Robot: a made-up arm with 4 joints.
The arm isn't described. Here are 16 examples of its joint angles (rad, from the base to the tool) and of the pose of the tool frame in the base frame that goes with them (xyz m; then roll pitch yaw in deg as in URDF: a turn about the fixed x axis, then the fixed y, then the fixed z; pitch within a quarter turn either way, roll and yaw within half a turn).
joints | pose
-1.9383 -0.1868 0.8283 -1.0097 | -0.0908 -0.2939 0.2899 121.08 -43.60 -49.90
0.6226 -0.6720 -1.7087 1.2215 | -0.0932 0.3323 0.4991 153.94 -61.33 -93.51
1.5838 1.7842 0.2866 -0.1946 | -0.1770 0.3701 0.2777 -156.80 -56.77 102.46
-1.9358 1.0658 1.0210 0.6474 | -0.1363 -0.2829 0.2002 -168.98 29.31 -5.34
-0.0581 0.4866 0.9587 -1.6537 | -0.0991 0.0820 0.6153 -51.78 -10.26 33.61
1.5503 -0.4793 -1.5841 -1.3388 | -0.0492 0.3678 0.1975 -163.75 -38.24 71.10
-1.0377 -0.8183 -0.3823 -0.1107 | -0.0933 -0.1664 0.6046 112.27 -32.76 -34.59
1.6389 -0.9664 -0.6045 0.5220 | -0.0987 0.3639 0.1322 -10.69 3.06 40.60
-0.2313 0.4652 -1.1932 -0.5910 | -0.0759 -0.0004 0.6413 27.46 -37.27 -107.80
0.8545 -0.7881 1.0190 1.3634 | -0.0733 0.3811 0.4166 104.64 52.34 69.48
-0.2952 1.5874 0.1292 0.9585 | -0.1849 -0.0378 0.6302 102.75 -5.24 -107.50
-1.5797 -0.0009 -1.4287 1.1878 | -0.0899 -0.2927 0.3779 101.13 54.82 -129.44
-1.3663 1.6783 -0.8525 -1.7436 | -0.1855 -0.2620 0.3630 -105.06 26.47 -134.52
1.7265 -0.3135 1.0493 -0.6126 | -0.0946 0.3456 0.1462 -66.90 72.78 19.90
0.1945 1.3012 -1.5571 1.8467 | -0.1629 0.1305 0.6109 -169.86 -10.13 171.08
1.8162 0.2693 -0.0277 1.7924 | -0.0910 0.3509 0.1884 31.97 -30.31 27.30
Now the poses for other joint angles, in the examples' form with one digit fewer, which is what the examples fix.
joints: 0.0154 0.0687 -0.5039 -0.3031
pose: -0.069 0.130 0.638 29.9 -48.5 -40.7
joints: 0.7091 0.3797 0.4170 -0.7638
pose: -0.086 0.304 0.506 -51.2 -19.2 23.0
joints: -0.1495 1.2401 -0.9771 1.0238
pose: -0.156 0.014 0.639 119.8 -23.1 -153.8
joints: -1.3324 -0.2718 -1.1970 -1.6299
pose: -0.048 -0.245 0.475 1.7 19.4 -58.6
